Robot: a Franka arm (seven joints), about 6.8 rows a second.
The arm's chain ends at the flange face. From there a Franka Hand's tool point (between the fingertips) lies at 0.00 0.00 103.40 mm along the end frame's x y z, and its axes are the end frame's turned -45 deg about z.
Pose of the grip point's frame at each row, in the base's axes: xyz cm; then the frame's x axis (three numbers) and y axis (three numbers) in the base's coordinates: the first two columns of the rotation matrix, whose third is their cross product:
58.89 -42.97 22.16 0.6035 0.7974 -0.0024 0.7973 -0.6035 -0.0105
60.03 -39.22 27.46 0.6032 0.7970 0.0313 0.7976 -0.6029 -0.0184
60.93 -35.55 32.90 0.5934 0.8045 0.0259 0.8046 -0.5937 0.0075
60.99 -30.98 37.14 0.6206 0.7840 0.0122 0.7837 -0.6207 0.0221
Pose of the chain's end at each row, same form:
58.99 -43.02 32.50 0.9905 0.1371 -0.0091 0.1370 -0.9906 -0.0057
59.99 -39.59 37.79 0.9905 0.1372 0.0091 0.1375 -0.9899 -0.0351
60.71 -35.72 43.24 0.9885 0.1491 0.0236 0.1493 -0.9887 -0.0130
60.73 -30.94 47.48 0.9930 0.1155 0.0243 0.1153 -0.9933 0.0070

